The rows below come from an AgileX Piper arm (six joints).
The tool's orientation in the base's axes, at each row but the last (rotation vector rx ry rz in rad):
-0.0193, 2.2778, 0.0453
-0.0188, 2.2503, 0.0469
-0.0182, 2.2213, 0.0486
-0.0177, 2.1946, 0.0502
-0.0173, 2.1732, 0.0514
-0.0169, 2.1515, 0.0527
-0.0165, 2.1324, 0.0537
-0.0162, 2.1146, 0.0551
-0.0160, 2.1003, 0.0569
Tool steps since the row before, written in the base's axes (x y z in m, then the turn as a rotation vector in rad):
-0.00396, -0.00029, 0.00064, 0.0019, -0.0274, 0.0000
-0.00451, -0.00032, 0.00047, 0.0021, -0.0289, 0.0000
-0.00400, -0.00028, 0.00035, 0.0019, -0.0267, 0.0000
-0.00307, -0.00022, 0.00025, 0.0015, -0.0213, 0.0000
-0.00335, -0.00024, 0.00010, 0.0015, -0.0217, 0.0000
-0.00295, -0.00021, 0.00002, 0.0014, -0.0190, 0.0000
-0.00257, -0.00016, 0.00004, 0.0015, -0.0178, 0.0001
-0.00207, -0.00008, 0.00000, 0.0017, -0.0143, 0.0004
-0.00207, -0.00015, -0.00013, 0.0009, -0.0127, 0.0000
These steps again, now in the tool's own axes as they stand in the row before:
0.00209, -0.00016, -0.00343, -0.0013, -0.0274, 0.0004
0.00247, -0.00017, -0.00381, -0.0014, -0.0289, 0.0005
0.00214, -0.00015, -0.00340, -0.0013, -0.0267, 0.0004
0.00159, -0.00012, -0.00264, -0.0010, -0.0213, 0.0003
0.00182, -0.00013, -0.00282, -0.0010, -0.0217, 0.0003
0.00160, -0.00011, -0.00248, -0.0009, -0.0190, 0.0003
0.00133, -0.00007, -0.00220, -0.0011, -0.0178, 0.0004
0.00107, -0.00001, -0.00177, -0.0014, -0.0143, 0.0006
0.00116, -0.00008, -0.00173, -0.0006, -0.0127, 0.0002

